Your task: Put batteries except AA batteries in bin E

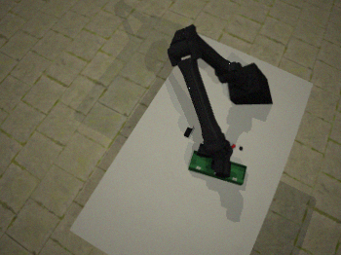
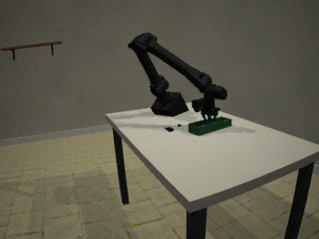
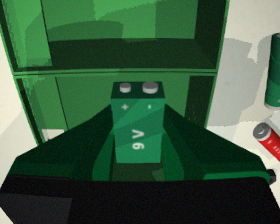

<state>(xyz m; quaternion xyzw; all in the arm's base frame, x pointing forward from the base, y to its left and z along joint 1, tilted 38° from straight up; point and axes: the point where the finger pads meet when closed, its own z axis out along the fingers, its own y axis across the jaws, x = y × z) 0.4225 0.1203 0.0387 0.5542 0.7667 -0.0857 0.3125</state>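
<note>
The green bin lies 10 mm ahead of my hand. Round my hand: green cylindrical battery 80 mm behind, 40 mm to the right, 20 mm below; green 9 V battery 10 mm to the right; red cylindrical battery 120 mm behind, 20 mm to the left, 20 mm below.
</note>
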